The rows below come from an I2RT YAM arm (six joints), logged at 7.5 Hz.
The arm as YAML. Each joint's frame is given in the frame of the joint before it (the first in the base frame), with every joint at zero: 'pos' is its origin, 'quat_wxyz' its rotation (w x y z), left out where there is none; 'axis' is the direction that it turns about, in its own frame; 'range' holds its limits. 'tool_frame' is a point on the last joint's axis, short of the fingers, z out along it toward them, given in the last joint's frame.
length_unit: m
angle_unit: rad
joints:
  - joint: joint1
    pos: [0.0, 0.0, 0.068]
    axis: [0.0, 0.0, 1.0]
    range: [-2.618, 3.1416]
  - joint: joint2
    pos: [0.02, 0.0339, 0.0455]
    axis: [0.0, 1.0, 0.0]
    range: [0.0, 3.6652]
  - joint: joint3
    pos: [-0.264, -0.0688, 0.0]
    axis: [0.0, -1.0, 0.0]
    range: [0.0, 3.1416]
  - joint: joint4
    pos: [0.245, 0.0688, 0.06]
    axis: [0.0, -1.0, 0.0]
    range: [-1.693, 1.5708]
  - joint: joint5
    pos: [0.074, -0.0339, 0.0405]
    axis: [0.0, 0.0, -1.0]
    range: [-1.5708, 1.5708]
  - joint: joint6
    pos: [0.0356, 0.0, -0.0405]
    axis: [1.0, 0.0, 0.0]
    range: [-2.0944, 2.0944]
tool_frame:
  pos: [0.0, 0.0, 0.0]
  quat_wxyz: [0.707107, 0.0, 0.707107, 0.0]
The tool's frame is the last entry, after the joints.
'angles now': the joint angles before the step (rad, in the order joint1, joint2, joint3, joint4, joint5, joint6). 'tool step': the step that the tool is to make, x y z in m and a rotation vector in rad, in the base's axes. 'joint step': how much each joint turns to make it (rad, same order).
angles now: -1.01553, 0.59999, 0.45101, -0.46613, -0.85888, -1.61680
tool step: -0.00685, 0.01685, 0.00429, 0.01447, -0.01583, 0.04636
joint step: 0.01991, -0.09367, 0.00608, -0.10113, -0.03379, 0.00306
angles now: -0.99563, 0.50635, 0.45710, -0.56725, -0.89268, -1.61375
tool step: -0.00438, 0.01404, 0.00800, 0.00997, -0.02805, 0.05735
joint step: 0.03075, -0.06757, 0.02143, -0.07068, -0.03831, 0.01390
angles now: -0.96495, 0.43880, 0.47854, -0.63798, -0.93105, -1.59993
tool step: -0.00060, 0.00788, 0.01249, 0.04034, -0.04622, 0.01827
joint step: 0.03825, -0.03990, 0.02454, 0.01515, -0.01545, 0.10563
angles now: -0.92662, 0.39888, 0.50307, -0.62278, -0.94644, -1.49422
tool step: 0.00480, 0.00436, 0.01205, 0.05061, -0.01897, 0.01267
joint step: 0.07352, 0.00292, 0.02916, 0.03985, 0.03209, 0.11653
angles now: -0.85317, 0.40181, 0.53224, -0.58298, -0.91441, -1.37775
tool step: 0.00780, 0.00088, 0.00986, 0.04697, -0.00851, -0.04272
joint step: 0.08447, 0.01694, 0.01841, 0.07191, 0.10095, 0.13340
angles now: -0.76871, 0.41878, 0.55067, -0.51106, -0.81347, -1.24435
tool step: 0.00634, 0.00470, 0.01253, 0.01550, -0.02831, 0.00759
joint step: 0.08734, 0.01378, 0.02912, 0.05078, 0.06475, 0.07834
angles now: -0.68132, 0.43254, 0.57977, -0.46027, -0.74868, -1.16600
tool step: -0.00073, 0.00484, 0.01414, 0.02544, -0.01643, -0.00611
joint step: 0.03996, 0.00162, 0.04748, -0.01059, 0.03530, 0.05678
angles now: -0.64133, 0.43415, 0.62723, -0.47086, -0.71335, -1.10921
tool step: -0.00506, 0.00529, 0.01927, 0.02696, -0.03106, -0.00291
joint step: 0.01384, -0.00311, 0.06597, -0.02300, 0.00610, 0.05679
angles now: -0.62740, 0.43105, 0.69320, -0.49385, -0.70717, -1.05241
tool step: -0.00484, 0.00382, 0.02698, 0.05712, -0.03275, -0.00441
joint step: 0.00007, 0.02447, 0.09961, -0.02608, -0.00909, 0.08583
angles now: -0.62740, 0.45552, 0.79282, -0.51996, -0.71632, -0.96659
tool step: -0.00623, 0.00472, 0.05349, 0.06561, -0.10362, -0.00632
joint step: -0.00005, 0.06572, 0.18208, 0.02903, -0.00629, 0.15154
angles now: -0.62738, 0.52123, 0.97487, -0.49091, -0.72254, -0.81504
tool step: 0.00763, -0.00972, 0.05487, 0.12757, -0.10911, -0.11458
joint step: -0.00008, 0.13341, 0.19205, 0.08278, 0.12054, 0.20722
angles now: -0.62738, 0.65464, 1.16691, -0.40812, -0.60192, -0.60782
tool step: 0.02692, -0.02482, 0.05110, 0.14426, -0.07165, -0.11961
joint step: -0.00002, 0.21297, 0.23622, 0.03364, 0.13990, 0.16426
